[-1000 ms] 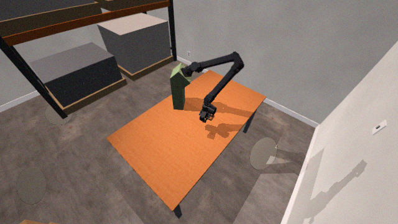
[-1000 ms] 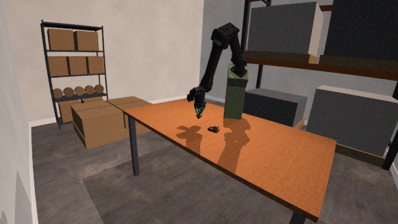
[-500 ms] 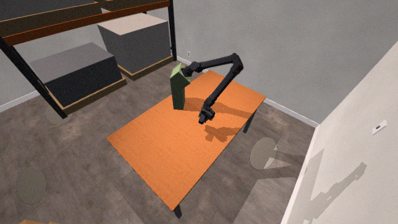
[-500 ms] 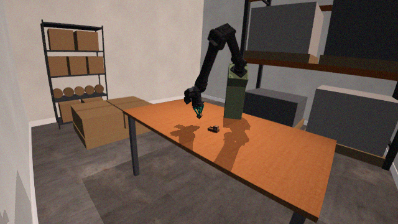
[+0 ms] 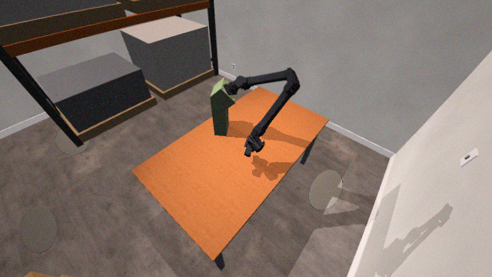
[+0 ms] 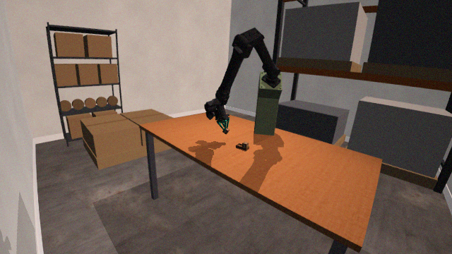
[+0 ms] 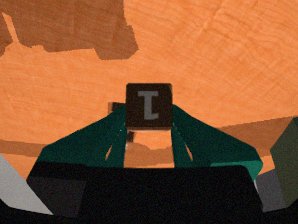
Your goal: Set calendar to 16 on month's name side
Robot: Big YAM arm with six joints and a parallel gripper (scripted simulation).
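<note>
My hand is 1 cm above the brown calendar cube. Also, from my hand: dark calendar tray 14 cm to the left, 9 cm below, 5 cm behind.
</note>
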